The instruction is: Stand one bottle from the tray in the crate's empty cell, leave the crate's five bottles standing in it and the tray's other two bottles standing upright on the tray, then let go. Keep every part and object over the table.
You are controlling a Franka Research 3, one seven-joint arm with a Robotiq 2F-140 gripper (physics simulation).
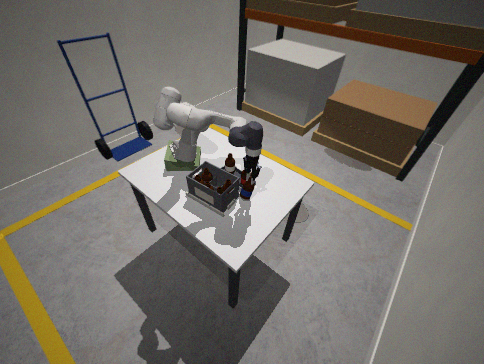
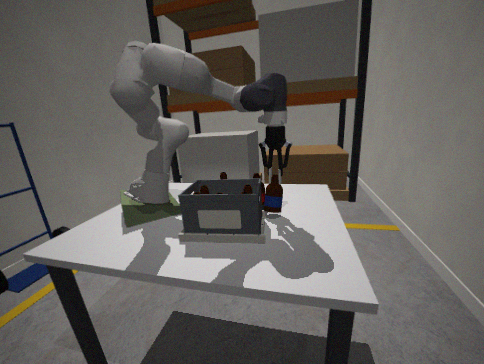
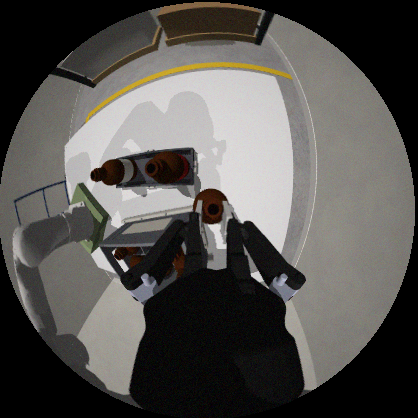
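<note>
My gripper is shut on the neck of a brown bottle with a blue label. That bottle is upright beside the crate, outside it, with its base low near the table top; I cannot tell whether it touches. The grey crate holds several brown bottles; its empty cell is hidden. A white-label bottle and a red-label bottle stand upright on the tray behind the crate.
The crate sits on a pale base on the white table. The robot's green mounting block stands left of the crate. A shelf rack stands beyond the table.
</note>
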